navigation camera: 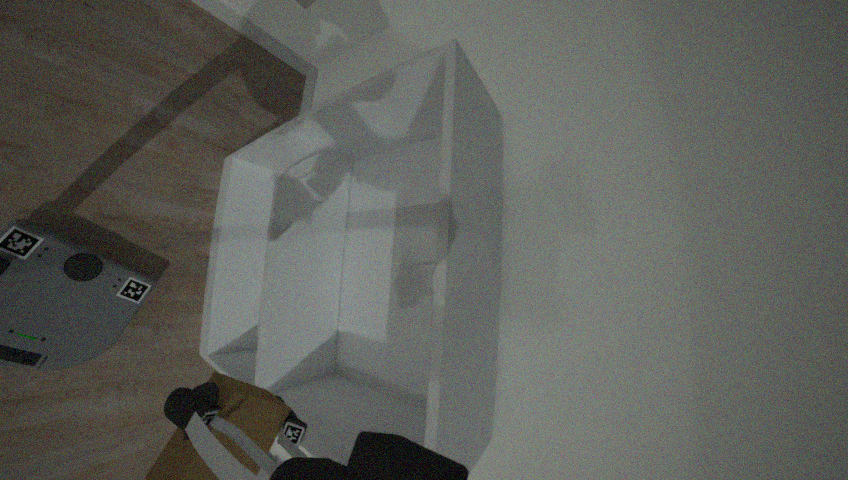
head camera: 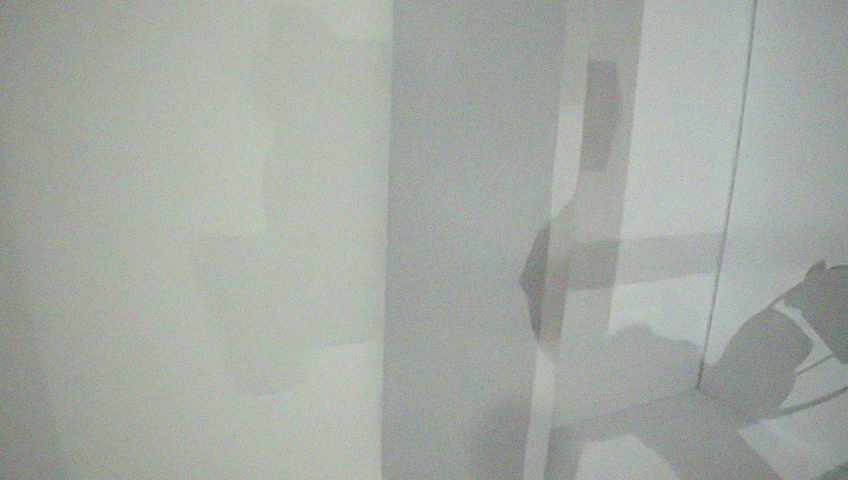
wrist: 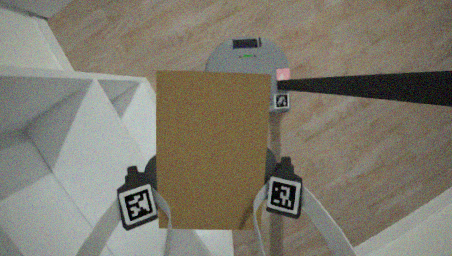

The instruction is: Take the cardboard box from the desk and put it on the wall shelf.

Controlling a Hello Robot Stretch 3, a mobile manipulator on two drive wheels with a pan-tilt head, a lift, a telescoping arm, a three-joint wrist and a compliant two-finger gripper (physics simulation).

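Observation:
The brown cardboard box (navigation camera: 246,392) (wrist: 212,120) is between my gripper's two fingers. My gripper (navigation camera: 241,411) (wrist: 210,167) is shut on it, one fingertip at each side. A white shelf unit with open compartments is on the wall; its side panel (navigation camera: 476,237) shows right of the middle in the navigation view. Its grey panel (head camera: 464,178) fills the middle of the head view, and its inner panels (wrist: 75,185) show at the left in the wrist view. In the navigation view the box is near the unit's lower left corner; I cannot tell whether they touch. The desk does not show.
A pale wall (head camera: 178,178) (navigation camera: 654,237) is beside the shelf unit. My round grey base (navigation camera: 77,315) (wrist: 240,62) stands below on the wooden floor (navigation camera: 89,107) (wrist: 350,150). A black bar (wrist: 380,87) crosses the right of the wrist view. Another white edge shows at top left there.

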